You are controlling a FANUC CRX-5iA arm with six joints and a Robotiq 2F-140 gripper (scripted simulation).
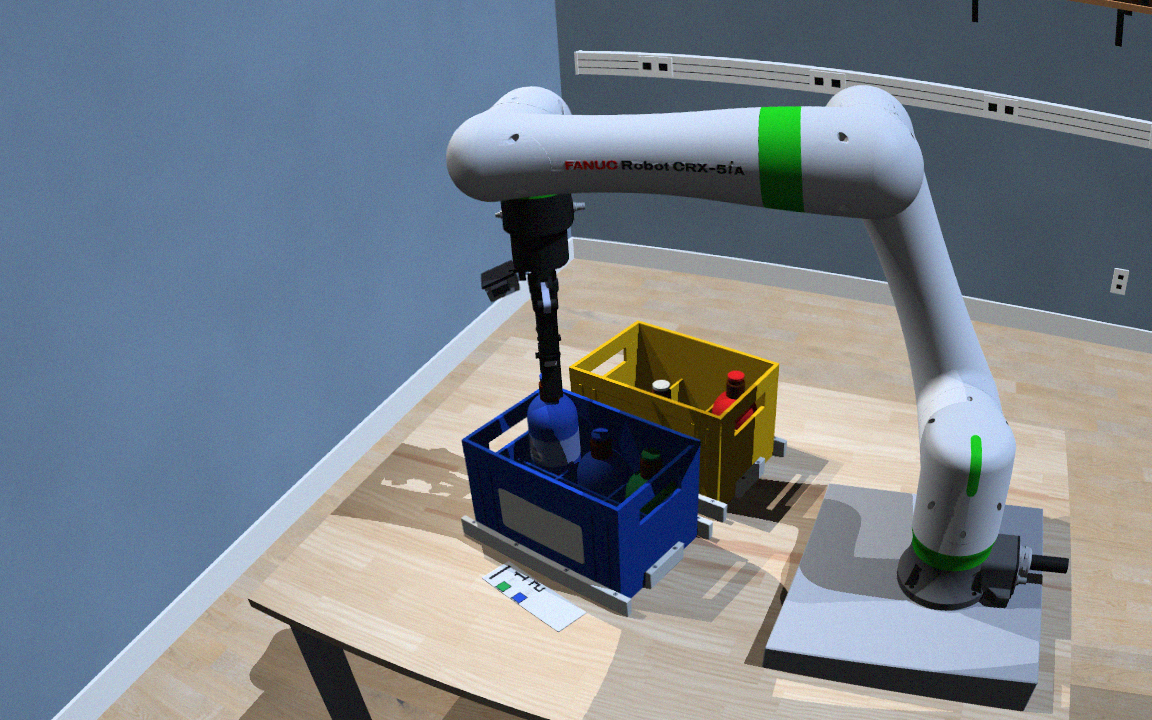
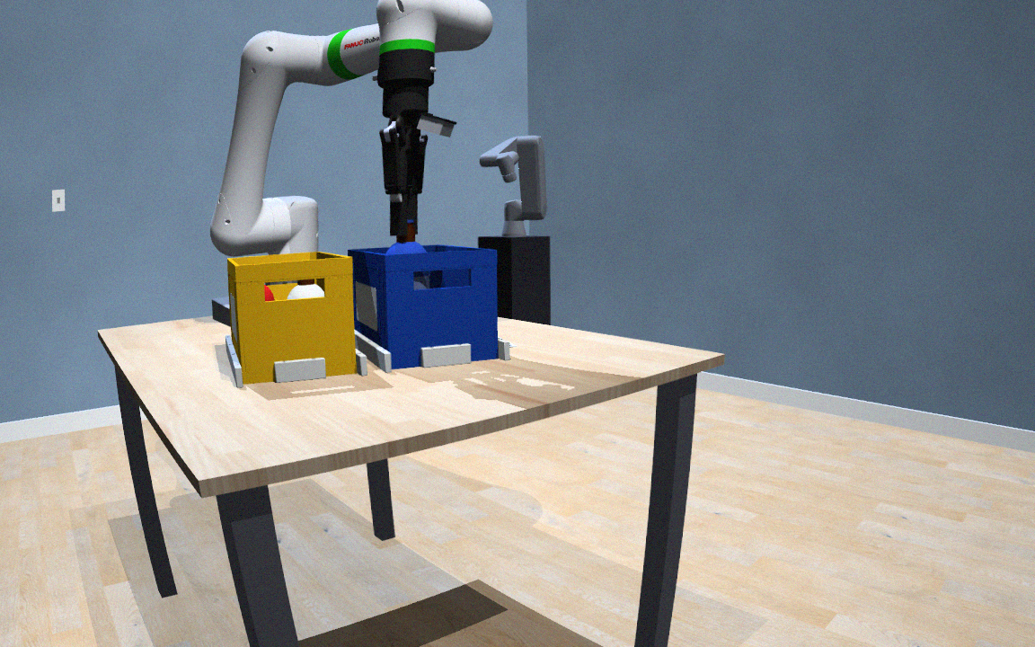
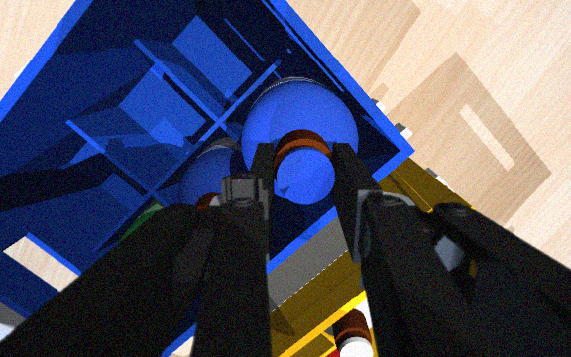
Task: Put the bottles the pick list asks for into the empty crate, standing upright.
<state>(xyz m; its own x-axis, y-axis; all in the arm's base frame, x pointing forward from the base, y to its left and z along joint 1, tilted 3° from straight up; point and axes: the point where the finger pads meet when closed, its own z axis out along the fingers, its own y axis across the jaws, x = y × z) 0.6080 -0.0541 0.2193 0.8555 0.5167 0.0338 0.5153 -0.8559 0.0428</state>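
Right now the blue crate is 70 mm behind my hand, 70 mm to the left of it and 150 mm below it. From my hand the other things lie so: green-label bottle 170 mm behind, 50 mm to the left, 150 mm below; then yellow crate 130 mm behind, 170 mm to the right, 150 mm below; then white-label bottle 120 mm behind, 130 mm to the right, 150 mm below.
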